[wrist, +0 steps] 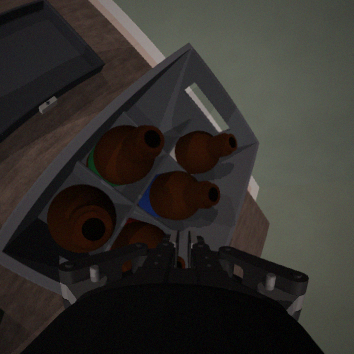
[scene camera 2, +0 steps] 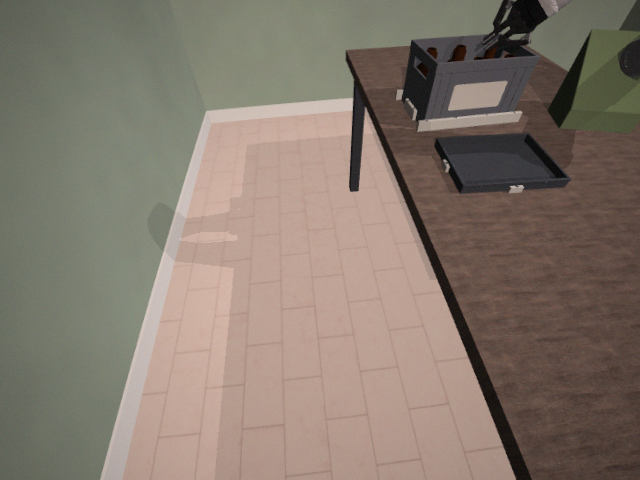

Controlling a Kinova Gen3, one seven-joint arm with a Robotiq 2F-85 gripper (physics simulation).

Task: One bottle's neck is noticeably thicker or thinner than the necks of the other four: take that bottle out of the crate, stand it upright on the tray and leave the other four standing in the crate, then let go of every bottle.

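Places are measured from the arm's base along level axes (x left, y ahead, z down), in millimetres.
Pixels of known places: gripper, fingertip midpoint: [wrist: 182,239] [scene camera 2: 484,46]; arm's base, origin of the base link: [scene camera 2: 638,58].
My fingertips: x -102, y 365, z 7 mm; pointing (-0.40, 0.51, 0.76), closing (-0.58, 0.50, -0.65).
For each thing: its top centre in the pictures, then the offset to it from my fingertips. "spot": a spot on its surface instead. Level surfaces: height alone.
- grey crate, middle of its top: [wrist: 193,169] [scene camera 2: 472,47] dz -13, dx +45, dy +52 mm
- green-labelled bottle, middle of its top: [wrist: 152,138] dz +0, dx +92, dy +44 mm
- blue-labelled bottle, middle of its top: [wrist: 213,194] [scene camera 2: 461,46] dz +0, dx -2, dy +65 mm
- red-labelled bottle, middle of its top: [wrist: 174,268] [scene camera 2: 492,44] dz +0, dx -11, dy -27 mm
- dark tray, surface spot: [wrist: 30,55] spot: dz +157, dx +328, dy +58 mm
- wooden table, its level: dz +163 mm
The grey crate [scene camera 2: 478,74] [wrist: 205,70] holds five brown bottles, standing in its compartments. In the wrist view there are the green-labelled bottle [wrist: 122,155], the blue-labelled bottle [wrist: 175,195], a bottle [wrist: 197,152] near the handle wall, a bottle [wrist: 80,220] at the left and the red-labelled bottle [wrist: 137,237], whose neck is mostly hidden behind my gripper. My gripper [scene camera 2: 483,47] [wrist: 182,239] is tilted, its fingers nearly together with no bottle between them, at the crate's opening by the red-labelled bottle. The dark tray [scene camera 2: 501,160] [wrist: 30,55] bears no bottle.
White strips [scene camera 2: 470,121] lie along the crate's foot. The crate's side walls and dividers surround the bottles. A green block [scene camera 2: 599,87] stands right of the crate. The wooden table [scene camera 2: 547,310] has its edge left of the crate and tray.
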